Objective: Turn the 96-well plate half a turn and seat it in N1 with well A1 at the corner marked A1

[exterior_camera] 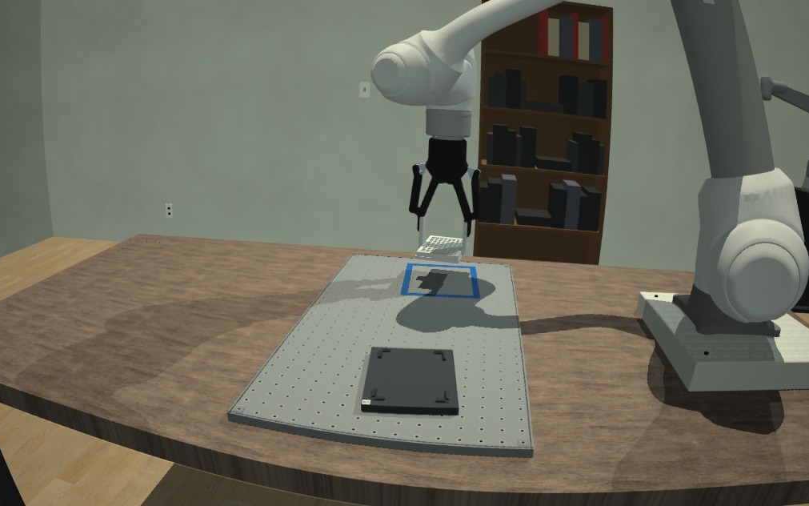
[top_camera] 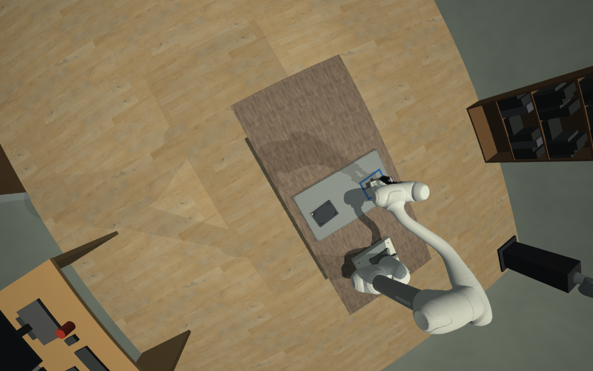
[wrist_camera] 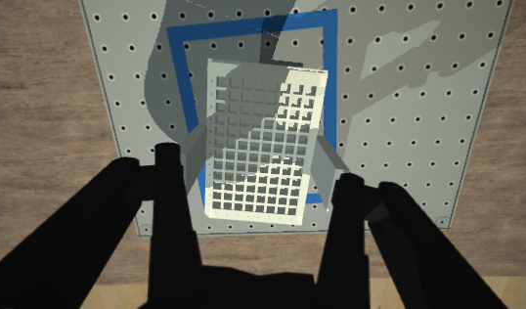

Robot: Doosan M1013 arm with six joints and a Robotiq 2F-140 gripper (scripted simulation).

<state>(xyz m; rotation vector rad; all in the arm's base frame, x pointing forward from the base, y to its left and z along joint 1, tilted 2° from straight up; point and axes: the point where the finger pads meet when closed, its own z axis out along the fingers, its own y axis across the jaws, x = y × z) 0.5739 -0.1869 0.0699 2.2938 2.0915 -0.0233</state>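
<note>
My gripper is now 2 cm above the white 96-well plate. From my hand the other things lie so: A1 label: 51 cm to the left, 8 cm below, 3 cm ahead; dark plate nest N1: 42 cm to the left, 9 cm below, 1 cm behind.
</note>
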